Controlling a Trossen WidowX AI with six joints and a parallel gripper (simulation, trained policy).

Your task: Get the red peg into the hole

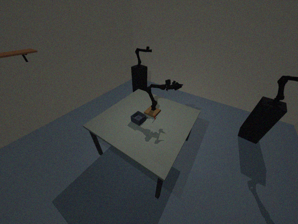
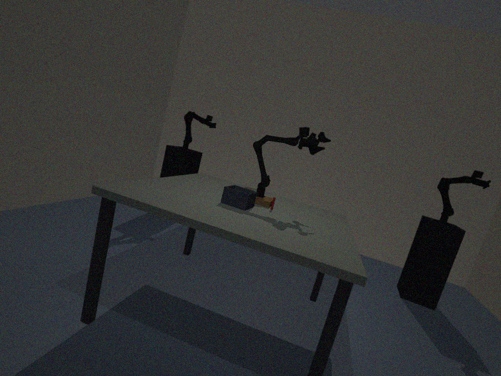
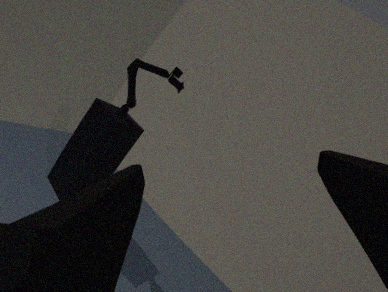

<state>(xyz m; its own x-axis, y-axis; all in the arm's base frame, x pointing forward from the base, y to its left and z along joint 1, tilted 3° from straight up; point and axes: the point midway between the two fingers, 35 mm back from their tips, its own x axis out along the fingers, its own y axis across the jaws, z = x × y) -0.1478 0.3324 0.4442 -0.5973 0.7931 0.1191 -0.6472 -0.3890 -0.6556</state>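
Right now my gripper tip is 46 cm above the red peg, 32 cm short of it and 19 cm to the left of it. Round my gripper tip: plate: 50 cm ahead, 45 cm below, 36 cm to the right; dark blue box: 50 cm ahead, 47 cm below, 36 cm to the right.
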